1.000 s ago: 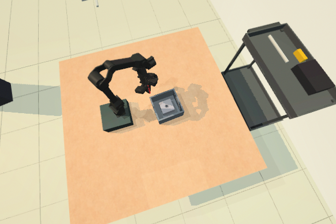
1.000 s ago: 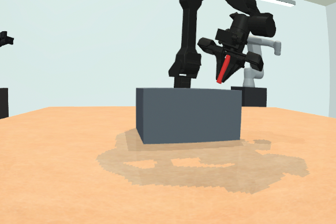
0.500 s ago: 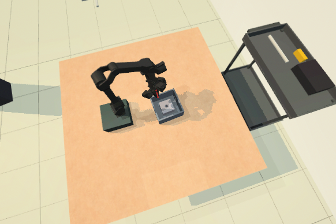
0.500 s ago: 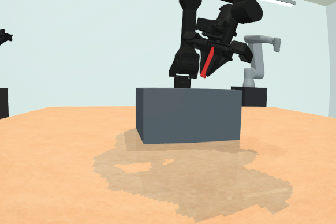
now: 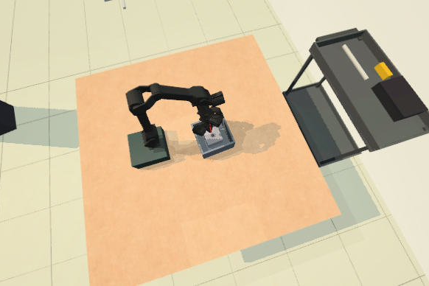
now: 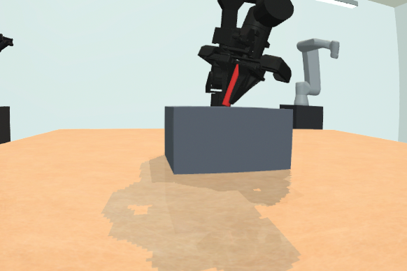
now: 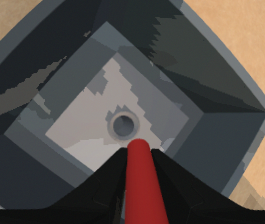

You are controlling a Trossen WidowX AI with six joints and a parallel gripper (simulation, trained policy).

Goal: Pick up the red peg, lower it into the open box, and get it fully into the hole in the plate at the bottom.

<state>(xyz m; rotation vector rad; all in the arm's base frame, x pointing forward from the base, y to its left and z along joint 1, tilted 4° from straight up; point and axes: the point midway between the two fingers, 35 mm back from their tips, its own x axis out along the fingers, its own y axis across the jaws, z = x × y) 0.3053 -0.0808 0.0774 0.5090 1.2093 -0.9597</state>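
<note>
My gripper tip is 1 cm to the right of the red peg and 3 cm below it. The rest, counted from my gripper tip: grey box: 1 cm ahead, 1 cm to the right, 8 cm below; light plate: 1 cm ahead, 1 cm to the right, 6 cm below.
</note>
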